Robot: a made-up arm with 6 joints.
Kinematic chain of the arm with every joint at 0, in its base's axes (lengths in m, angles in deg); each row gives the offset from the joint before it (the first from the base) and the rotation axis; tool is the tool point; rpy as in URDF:
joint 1: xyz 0 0 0.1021 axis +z
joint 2: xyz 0 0 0 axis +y
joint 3: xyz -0.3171 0 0.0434 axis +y
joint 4: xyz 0.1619 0 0.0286 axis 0.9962 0 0.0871
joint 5: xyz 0 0 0 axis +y
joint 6: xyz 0.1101 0 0.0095 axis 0.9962 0 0.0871
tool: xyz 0 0 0 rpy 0 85 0
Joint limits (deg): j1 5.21..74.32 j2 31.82..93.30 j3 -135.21..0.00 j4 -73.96..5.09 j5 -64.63..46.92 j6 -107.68..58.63
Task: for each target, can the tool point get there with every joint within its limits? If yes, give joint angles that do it. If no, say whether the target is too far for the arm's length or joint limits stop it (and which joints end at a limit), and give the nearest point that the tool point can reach.
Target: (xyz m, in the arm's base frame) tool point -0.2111 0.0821 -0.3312
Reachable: no: joint limits stop it (at a limit: joint 1, joint 2, joint 3, joint 4, joint 5) | nearest point -0.0633 0.0014 0.1393 | short by 0.500 m
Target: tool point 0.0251 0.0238 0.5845
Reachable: yes | joints 42.07 53.73 -92.69 -62.82 -0.55 -14.37
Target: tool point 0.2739 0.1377 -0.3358
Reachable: no: joint limits stop it (at a limit: joint 2) | nearest point 0.1311 0.0659 0.1548 | short by 0.516 m
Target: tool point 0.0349 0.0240 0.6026
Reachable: yes | joints 40.91 57.70 -103.57 -14.67 9.61 33.32
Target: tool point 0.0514 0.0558 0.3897
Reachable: yes | joints 59.20 44.50 -46.86 -46.34 11.18 -4.54
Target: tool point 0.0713 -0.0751 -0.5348
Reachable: no: too far | nearest point -0.0068 -0.0633 0.1396 | short by 0.679 m
